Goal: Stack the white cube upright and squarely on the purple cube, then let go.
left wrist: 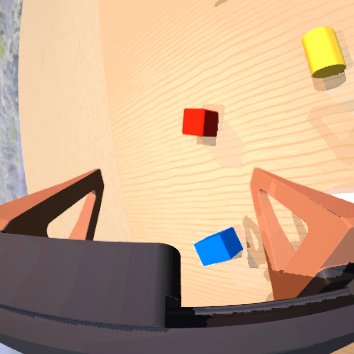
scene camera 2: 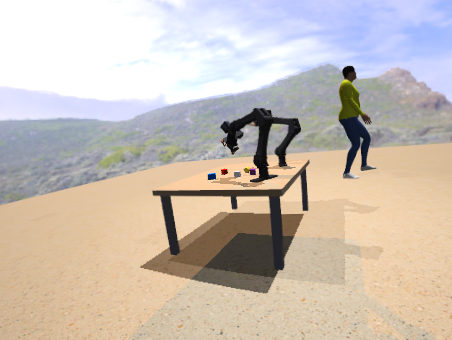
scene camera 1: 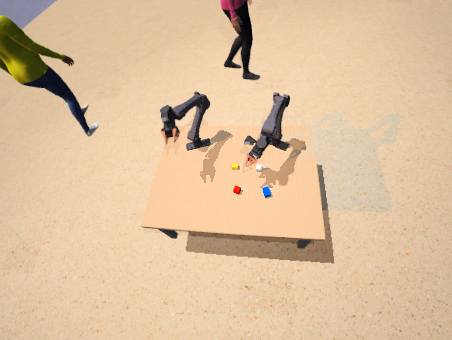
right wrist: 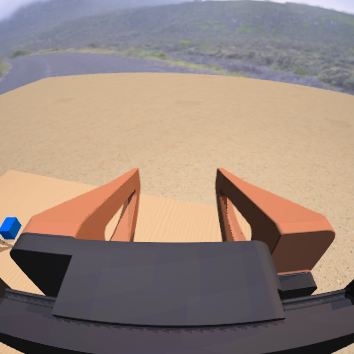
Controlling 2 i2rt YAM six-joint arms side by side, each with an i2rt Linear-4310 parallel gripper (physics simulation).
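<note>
The white cube (scene camera 1: pixel 259 168) (scene camera 2: pixel 237 174) sits on the table, and a small part of it shows at the right edge of the left wrist view (left wrist: pixel 346 196). The purple cube (scene camera 2: pixel 253 171) sits on the table, apart from the white cube; in scene camera 1 I cannot make it out, and the left gripper may hide it. My left gripper (scene camera 1: pixel 249 161) (scene camera 2: pixel 230 148) (left wrist: pixel 176 176) is wide open and empty, above the table, just left of the white cube in scene camera 1. My right gripper (scene camera 1: pixel 170 142) (right wrist: pixel 177 176) is partly open and empty, at the table's far left corner in scene camera 1.
A yellow cylinder (scene camera 1: pixel 235 166) (left wrist: pixel 323 51) lies left of the white cube in scene camera 1. A red cube (scene camera 1: pixel 237 190) (scene camera 2: pixel 224 171) (left wrist: pixel 194 122) and a blue block (scene camera 1: pixel 267 192) (scene camera 2: pixel 212 176) (left wrist: pixel 212 248) (right wrist: pixel 10 228) lie nearer the table's front. Two people stand off the table.
</note>
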